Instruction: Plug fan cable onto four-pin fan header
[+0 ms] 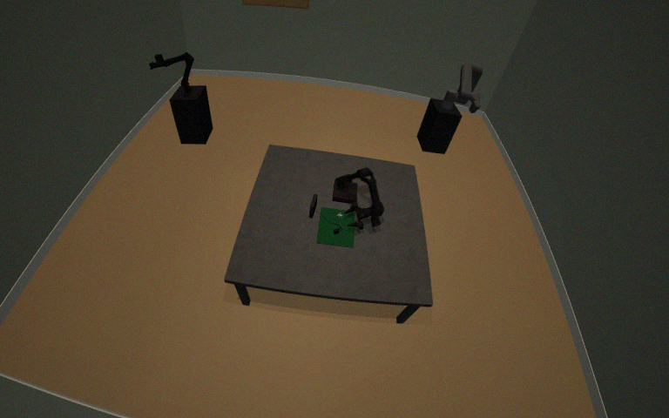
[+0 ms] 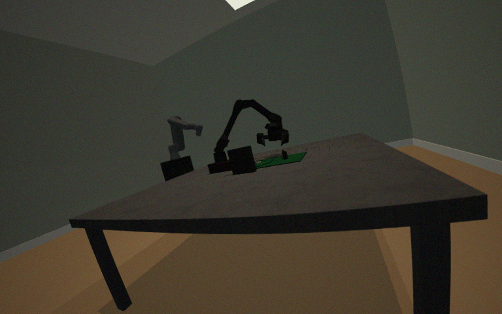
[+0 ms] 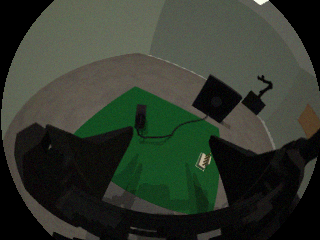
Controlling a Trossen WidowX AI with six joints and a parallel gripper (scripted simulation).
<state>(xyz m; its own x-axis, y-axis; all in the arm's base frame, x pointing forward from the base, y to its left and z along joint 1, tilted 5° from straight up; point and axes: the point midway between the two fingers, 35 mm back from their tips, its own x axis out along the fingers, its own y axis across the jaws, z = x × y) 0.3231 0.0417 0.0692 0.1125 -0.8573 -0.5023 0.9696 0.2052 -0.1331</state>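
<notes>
Now: gripper tip 60 mm short of the dark plug, 60 mm to the left of it and 60 mm above it. The rest, counted from my gripper tip: green board: 50 mm to the right, 100 mm below; black fan: 120 mm behind, 210 mm to the right, 20 mm below.
</notes>
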